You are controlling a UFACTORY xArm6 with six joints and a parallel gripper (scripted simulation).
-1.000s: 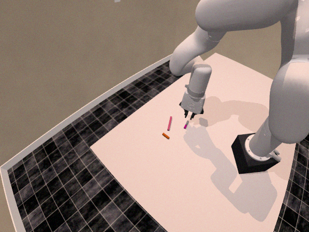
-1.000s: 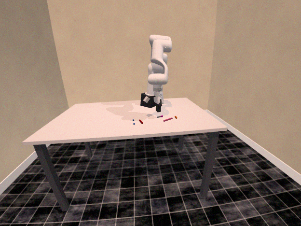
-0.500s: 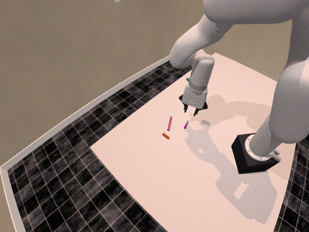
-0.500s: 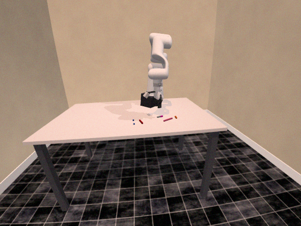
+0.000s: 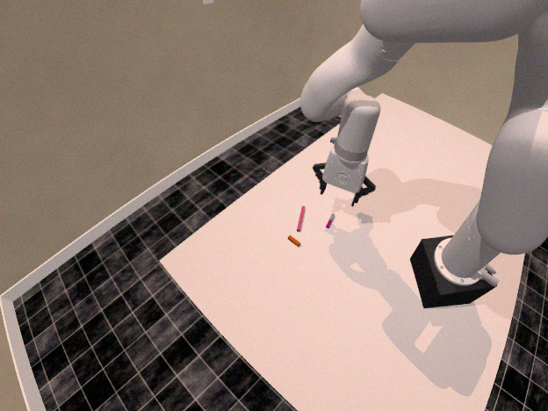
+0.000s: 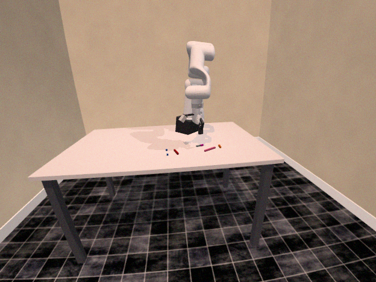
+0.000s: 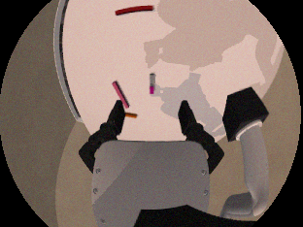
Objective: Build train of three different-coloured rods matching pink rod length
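The orange rod is 150 mm to the left of my hand, 110 mm below it and 20 mm ahead of it. The rest, counted from my hand: magenta rod 110 mm below, 30 mm to the left, 10 mm behind; then grey rod 110 mm below; then pink rod 110 mm below, 70 mm to the left, 60 mm ahead.
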